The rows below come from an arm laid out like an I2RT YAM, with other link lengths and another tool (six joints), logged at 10 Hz.
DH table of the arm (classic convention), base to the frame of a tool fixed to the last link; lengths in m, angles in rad. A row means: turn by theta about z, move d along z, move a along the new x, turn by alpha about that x. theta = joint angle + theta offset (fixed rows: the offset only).
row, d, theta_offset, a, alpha
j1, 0.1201, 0, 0.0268, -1.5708
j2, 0, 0, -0.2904, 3.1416
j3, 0, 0.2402, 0.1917, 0
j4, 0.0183, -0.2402, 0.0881, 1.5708
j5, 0.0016, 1.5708, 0, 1.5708
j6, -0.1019, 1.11, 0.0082, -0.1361
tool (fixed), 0.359, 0, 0, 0
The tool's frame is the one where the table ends.
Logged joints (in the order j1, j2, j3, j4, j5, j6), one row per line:
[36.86, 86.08, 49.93, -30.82, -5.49, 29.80]
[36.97, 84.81, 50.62, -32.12, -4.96, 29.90]
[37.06, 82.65, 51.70, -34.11, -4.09, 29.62]
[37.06, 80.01, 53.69, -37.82, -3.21, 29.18]
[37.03, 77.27, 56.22, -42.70, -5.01, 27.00]
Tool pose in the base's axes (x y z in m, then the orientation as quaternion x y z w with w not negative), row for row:
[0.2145, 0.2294, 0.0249, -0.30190, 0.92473, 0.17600, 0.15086]
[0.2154, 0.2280, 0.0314, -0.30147, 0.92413, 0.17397, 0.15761]
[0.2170, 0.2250, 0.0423, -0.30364, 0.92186, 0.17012, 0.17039]
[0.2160, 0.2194, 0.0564, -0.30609, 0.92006, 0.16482, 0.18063]
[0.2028, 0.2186, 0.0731, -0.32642, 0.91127, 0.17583, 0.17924]
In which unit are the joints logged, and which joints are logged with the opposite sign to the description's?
The joints are logged in degrees. Opposite sign: none.
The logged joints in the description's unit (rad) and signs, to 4 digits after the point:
[0.6433, 1.5024, 0.8714, -0.5379, -0.0958, 0.5201]
[0.6452, 1.4802, 0.8835, -0.5606, -0.0866, 0.5219]
[0.6468, 1.4425, 0.9023, -0.5953, -0.0714, 0.5170]
[0.6468, 1.3964, 0.9371, -0.6601, -0.0560, 0.5093]
[0.6463, 1.3486, 0.9812, -0.7453, -0.0874, 0.4712]

